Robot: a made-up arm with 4 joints. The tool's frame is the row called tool. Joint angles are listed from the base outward. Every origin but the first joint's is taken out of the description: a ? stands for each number. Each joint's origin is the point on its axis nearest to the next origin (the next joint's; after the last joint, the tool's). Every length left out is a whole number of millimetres.
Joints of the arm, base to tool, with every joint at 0 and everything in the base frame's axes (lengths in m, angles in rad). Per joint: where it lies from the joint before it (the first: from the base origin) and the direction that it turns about. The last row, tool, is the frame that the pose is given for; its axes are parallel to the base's.
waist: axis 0 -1 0 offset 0.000 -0.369 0.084
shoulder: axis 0 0 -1 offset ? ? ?
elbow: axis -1 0 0 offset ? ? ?
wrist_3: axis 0 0 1 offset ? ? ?
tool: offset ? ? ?
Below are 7 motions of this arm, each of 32 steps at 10 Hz.
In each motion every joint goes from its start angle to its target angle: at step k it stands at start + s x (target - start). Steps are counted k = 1, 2, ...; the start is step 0. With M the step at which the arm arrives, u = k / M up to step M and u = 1 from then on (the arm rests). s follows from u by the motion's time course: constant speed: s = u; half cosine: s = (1 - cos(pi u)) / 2; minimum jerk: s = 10 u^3 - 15 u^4 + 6 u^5.
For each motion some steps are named. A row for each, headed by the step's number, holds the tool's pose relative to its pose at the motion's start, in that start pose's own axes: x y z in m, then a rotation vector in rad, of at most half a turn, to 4 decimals.
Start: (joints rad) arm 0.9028 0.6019 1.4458 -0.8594
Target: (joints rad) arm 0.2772 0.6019 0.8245 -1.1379
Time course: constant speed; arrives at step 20
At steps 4, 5, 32:
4: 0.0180 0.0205 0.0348 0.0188 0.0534 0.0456
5: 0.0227 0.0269 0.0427 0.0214 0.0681 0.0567
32: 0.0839 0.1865 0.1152 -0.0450 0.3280 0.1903

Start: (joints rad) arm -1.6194 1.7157 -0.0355 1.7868
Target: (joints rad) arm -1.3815 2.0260 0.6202 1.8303
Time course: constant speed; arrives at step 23
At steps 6, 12, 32:
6: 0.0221 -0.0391 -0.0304 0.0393 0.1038 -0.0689
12: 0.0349 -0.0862 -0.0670 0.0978 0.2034 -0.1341
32: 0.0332 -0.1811 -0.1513 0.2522 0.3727 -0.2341

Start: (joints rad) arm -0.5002 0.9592 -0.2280 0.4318
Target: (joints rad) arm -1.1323 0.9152 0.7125 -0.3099
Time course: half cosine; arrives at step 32
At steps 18, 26, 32:
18: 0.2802 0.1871 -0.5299 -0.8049 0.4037 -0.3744
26: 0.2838 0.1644 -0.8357 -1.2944 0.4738 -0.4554
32: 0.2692 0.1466 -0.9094 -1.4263 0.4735 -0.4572

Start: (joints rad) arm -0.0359 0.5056 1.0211 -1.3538
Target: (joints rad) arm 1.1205 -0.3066 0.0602 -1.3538
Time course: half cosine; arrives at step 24
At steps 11, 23, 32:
11: 0.2196 -0.5118 -0.0721 0.6959 0.4289 -0.1108
23: 0.1446 -0.9840 -0.5502 1.5988 0.5836 0.0065
32: 0.1429 -0.9859 -0.5543 1.6050 0.5827 0.0085

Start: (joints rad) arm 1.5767 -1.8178 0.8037 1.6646
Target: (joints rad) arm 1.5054 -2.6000 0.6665 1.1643
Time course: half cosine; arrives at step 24
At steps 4, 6, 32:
4: -0.0049 0.0251 -0.0019 -0.0394 -0.0108 0.0021
6: -0.0119 0.0546 -0.0052 -0.0854 -0.0252 0.0049
32: -0.1519 0.3313 -0.1122 -0.5146 -0.2698 0.0655

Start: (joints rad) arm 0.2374 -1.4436 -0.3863 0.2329
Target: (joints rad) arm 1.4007 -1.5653 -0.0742 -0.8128
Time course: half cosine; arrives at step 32
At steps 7, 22, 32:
7: 0.0244 0.1151 -0.0714 -0.1658 0.0191 -0.0998
22: 0.0856 0.4872 -0.6982 -1.1393 -0.2492 -0.6151
32: 0.0752 0.4889 -0.9312 -1.4348 -0.4842 -0.7188

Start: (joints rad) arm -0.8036 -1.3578 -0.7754 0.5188
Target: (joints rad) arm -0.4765 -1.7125 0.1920 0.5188
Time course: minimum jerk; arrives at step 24
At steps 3, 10, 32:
3: 0.0051 0.0103 -0.0090 -0.0164 0.0130 0.0049
10: 0.0678 0.1948 -0.2327 -0.3602 0.2707 0.1115
32: -0.0427 0.3261 -0.7606 -1.0686 0.7207 0.3633

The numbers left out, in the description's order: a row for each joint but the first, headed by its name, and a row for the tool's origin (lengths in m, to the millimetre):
shoulder: 0.099 0.000 0.402
elbow: 0.014 -0.032 0.000
wrist_3: 0.000 0.231 0.453
tool: 0.098 0.111 0.000

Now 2 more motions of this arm.
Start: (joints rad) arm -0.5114 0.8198 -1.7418 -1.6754
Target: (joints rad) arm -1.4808 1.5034 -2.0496 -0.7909
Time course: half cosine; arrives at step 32
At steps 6, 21, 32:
6: -0.0082 0.0029 -0.0197 0.0687 -0.0308 0.0319
21: -0.0760 0.0108 -0.2403 0.4523 -0.5271 0.4303
32: -0.0810 0.0158 -0.3759 0.4726 -0.8264 0.6502

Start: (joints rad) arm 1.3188 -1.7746 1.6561 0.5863
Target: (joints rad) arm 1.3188 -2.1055 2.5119 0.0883
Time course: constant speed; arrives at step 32
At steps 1, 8, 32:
1: 0.0051 0.0106 -0.0099 -0.0280 0.0060 -0.0166
8: 0.0412 0.0731 -0.0864 -0.2260 0.0366 -0.1398
32: 0.1704 0.1160 -0.3849 -0.9136 0.0001 -0.6310

